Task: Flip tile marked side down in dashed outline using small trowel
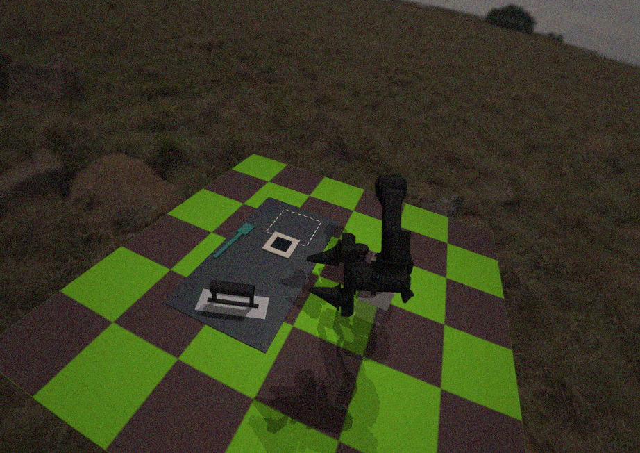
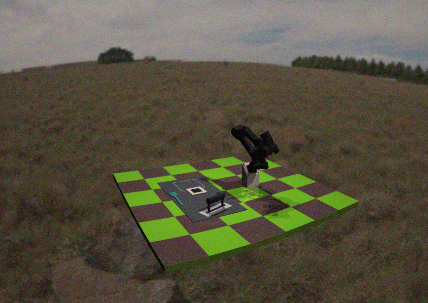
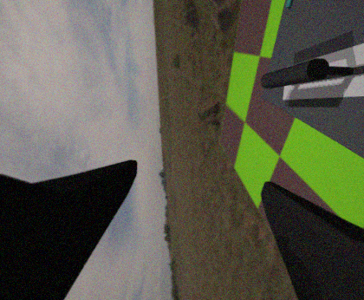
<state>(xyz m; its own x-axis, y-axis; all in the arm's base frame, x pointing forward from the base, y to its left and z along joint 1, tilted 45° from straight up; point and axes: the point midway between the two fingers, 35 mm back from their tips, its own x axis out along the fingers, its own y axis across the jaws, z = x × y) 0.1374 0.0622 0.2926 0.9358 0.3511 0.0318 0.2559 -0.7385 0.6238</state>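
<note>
Right now my gripper tip is 240 mm above the dark-handled trowel, 200 mm short of it and 30 mm to the left of it. Also, from my gripper tip: teal trowel: 370 mm ahead, 270 mm below, 260 mm to the right; pale tile: 320 mm to the right, 270 mm below, 220 mm ahead; dark grey mat: 300 mm below, 250 mm to the right, 230 mm ahead.
</note>
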